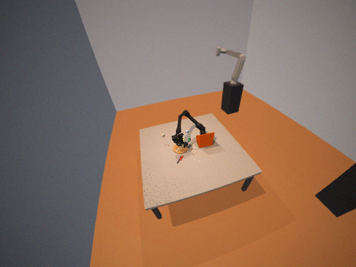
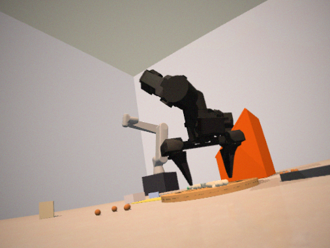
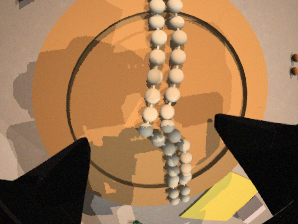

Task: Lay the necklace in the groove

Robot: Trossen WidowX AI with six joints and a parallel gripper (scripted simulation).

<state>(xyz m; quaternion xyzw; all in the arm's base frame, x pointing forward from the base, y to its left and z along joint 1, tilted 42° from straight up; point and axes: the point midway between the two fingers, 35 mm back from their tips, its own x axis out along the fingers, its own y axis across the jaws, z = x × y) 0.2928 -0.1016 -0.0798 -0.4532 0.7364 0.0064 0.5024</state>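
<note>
The round wooden bead board is 1 cm ahead of my gripper tip, 1 cm to the right of it and 1 cm below it. From my gripper tip the other things lie so: tan cube: 18 cm ahead, 33 cm to the right; yellow flat piece: 4 cm behind, 17 cm to the right, 2 cm below; red-handled tool: 7 cm ahead, 17 cm to the left, 2 cm below.
</note>
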